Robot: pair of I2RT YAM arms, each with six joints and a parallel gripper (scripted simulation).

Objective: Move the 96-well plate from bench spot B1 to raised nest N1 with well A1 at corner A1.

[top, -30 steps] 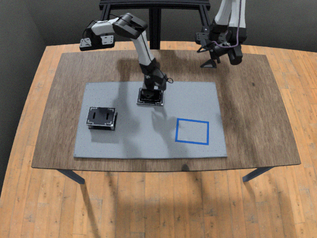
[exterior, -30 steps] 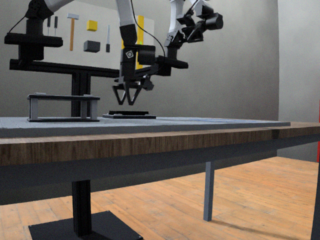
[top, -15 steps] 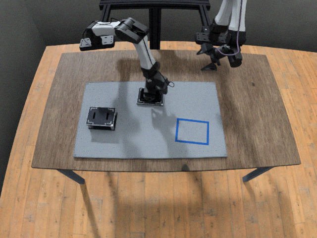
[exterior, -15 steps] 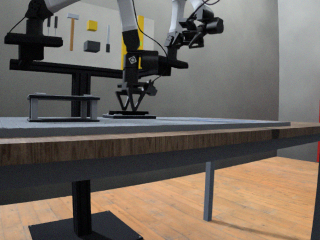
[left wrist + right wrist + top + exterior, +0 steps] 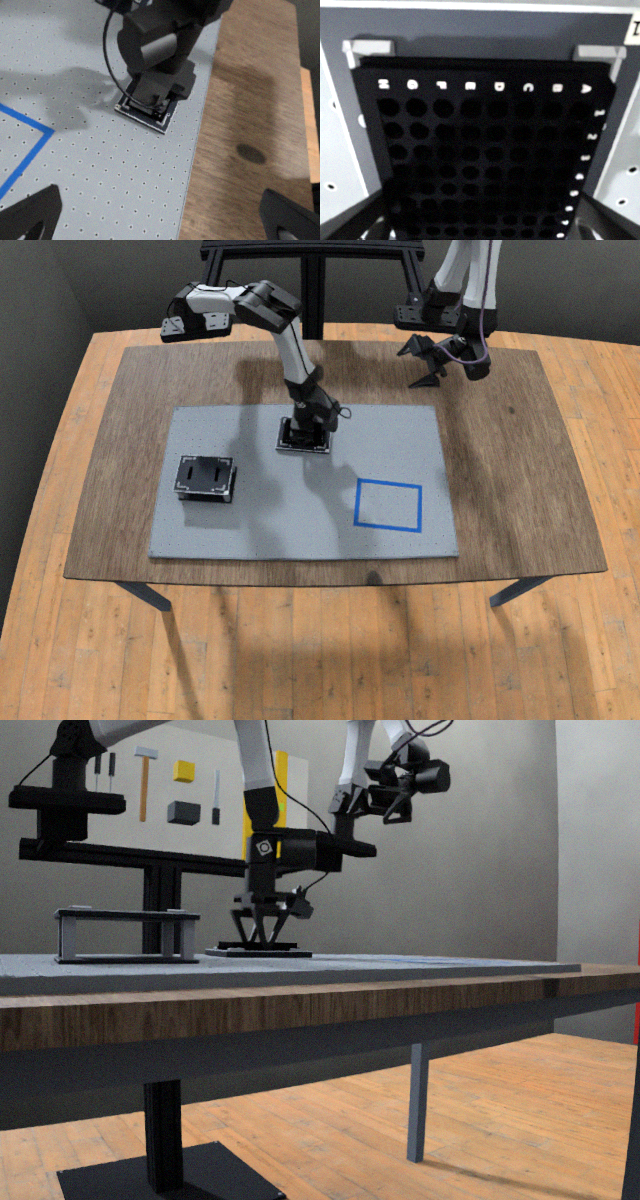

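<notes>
The low dark fixture is 2 cm below my right hand. From my right hand the other things lie so: black 96-well plate: right at my right hand; white corner square: 6 cm ahead, 7 cm to the left, 1 cm below.
</notes>
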